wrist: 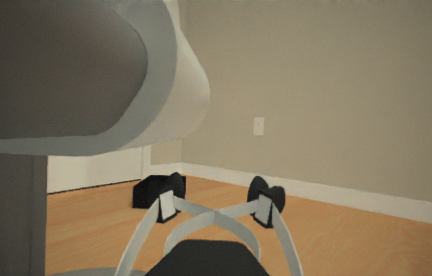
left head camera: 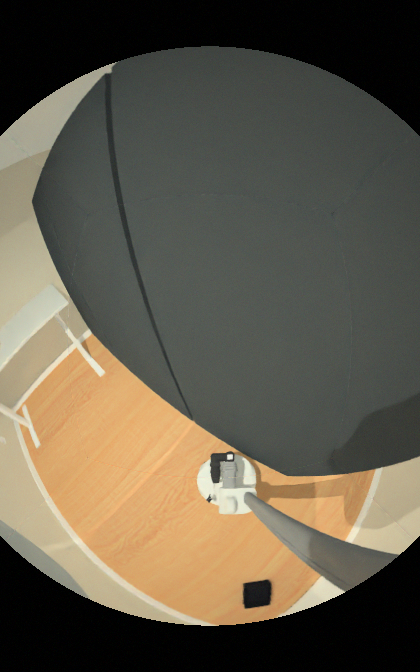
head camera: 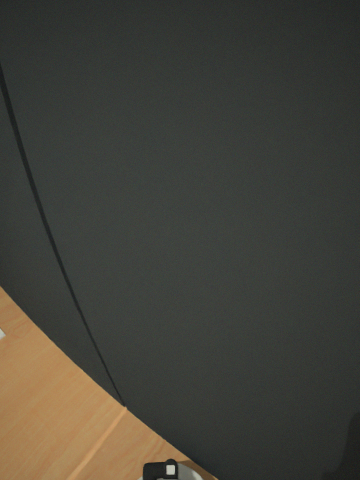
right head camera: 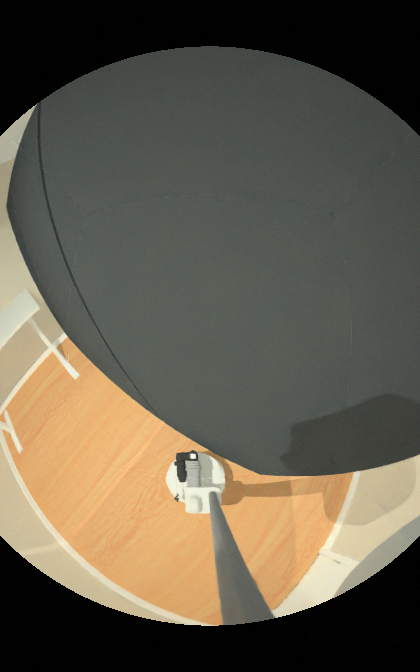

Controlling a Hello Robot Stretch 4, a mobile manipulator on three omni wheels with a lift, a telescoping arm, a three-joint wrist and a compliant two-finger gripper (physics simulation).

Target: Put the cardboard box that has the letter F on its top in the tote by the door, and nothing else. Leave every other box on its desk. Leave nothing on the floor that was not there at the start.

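Frame: origin at the robot's base, x ahead, y up, z right, level; millimetres.
Seen in the pictures: gripper, fingertip midpoint: (wrist: 216, 189).
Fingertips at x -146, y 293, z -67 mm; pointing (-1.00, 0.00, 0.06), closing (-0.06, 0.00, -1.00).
Note:
A point is followed by its place in that frame.
My gripper (wrist: 216, 189) @(z -67, x -146, y 293 mm) is open in the wrist view, its two black fingertips well apart with nothing between them. The black tote (left head camera: 257, 594) (wrist: 144, 194) @(z 321, x -1058, y 38 mm) stands on the floor, near the bottom of the left head view and partly behind the left fingertip in the wrist view. It is apart from the gripper. The cardboard box with the letter F does not show in any view, and I see no other cardboard boxes.
A tall dark partition (head camera: 225, 200) @(z 46, x 272, y 1441 mm) (left head camera: 240, 250) (right head camera: 210, 275) stands very close in front of the head and close to my base. A white desk (left head camera: 32, 320) (right head camera: 17, 315) stands at the left, beyond the partition. A white door (wrist: 95, 172) @(z 734, x -1389, y 61 mm) shows behind the tote in the wrist view.

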